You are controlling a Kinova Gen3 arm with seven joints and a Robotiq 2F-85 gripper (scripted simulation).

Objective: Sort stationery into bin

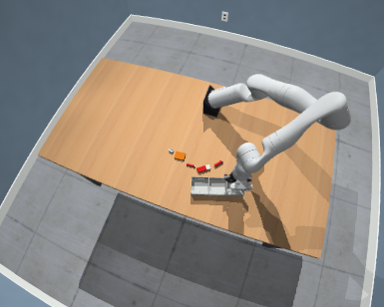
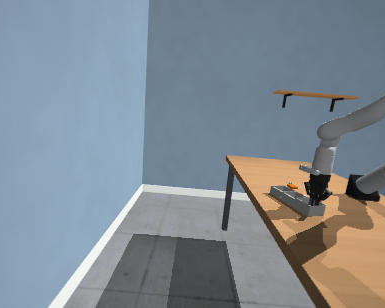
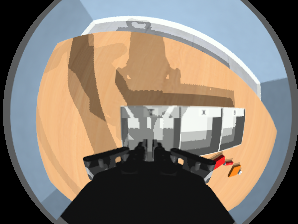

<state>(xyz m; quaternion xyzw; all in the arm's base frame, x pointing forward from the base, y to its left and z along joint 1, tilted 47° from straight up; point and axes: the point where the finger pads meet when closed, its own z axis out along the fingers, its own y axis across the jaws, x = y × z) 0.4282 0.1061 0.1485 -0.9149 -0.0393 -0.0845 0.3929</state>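
Now: the red-and-white item 16 cm to the right of my hand, 5 cm behind it and 3 cm below it. Round my hand: small pale piece 35 cm to the right, 11 cm behind, 3 cm below; orange block 30 cm to the right, 9 cm behind, 3 cm below; grey bin row 8 cm to the right, 4 cm ahead, 1 cm below.
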